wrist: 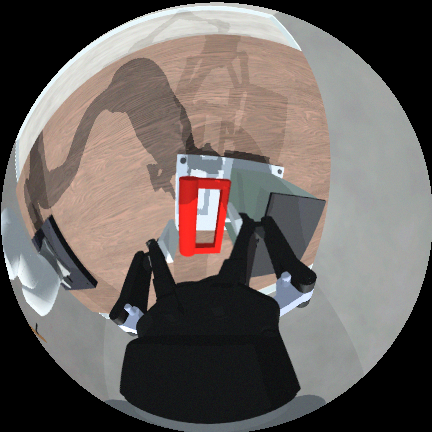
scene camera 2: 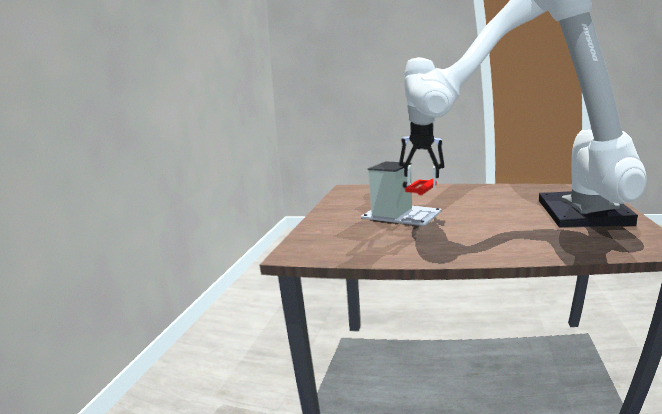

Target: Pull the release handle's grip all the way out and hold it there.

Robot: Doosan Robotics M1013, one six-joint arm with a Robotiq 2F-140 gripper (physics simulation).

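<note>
The release handle's red grip point(scene camera 2: 420, 187) point(wrist: 188, 217) is a rectangular loop with a thick round bar on the side away from the grey-green box point(scene camera 2: 390, 192) point(wrist: 250, 192). It stands out from the box's side, above a pale base plate point(scene camera 2: 433, 212) point(wrist: 183, 168). My gripper point(scene camera 2: 422, 181) point(wrist: 201, 219) points down over the grip, with one finger on each side of the loop. The box-side finger is very near the loop or touches it. A narrow gap shows between the other finger and the round bar. The gripper is open, its fingers partly closed together; exact contact is hard to see.
The box with its dark lid point(scene camera 2: 386, 166) point(wrist: 299, 220) stands close beside the box-side finger. Box and plate rest on the wooden table point(scene camera 2: 310, 240) point(wrist: 135, 210). The arm's black base point(scene camera 2: 587, 220) point(wrist: 75, 265) is at the table's right in the scene view.
</note>
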